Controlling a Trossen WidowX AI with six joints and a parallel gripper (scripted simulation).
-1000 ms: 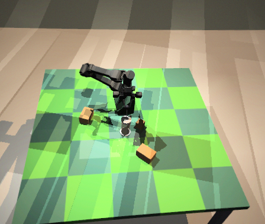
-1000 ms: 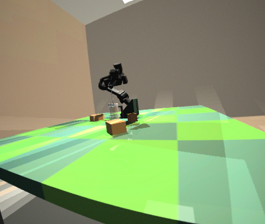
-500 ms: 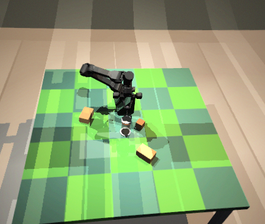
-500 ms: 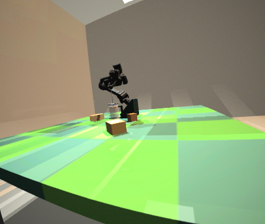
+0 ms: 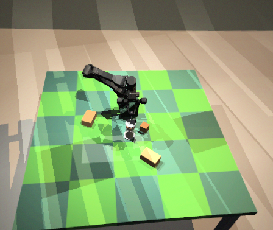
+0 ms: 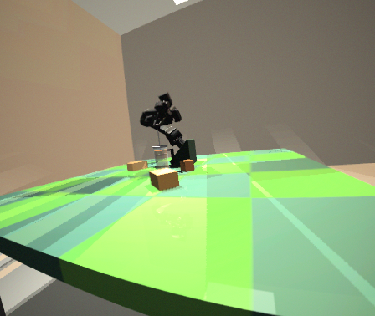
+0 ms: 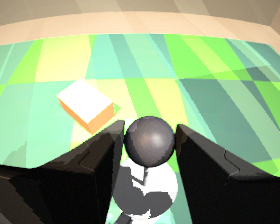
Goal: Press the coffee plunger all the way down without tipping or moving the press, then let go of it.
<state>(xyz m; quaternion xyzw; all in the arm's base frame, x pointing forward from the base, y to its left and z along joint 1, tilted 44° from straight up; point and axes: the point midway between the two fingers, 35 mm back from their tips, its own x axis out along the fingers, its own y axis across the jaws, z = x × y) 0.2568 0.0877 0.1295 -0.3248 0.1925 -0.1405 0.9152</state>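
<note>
Now: the coffee press 20 mm behind my gripper tip, 10 mm to the left of it and 120 mm below it.
</note>
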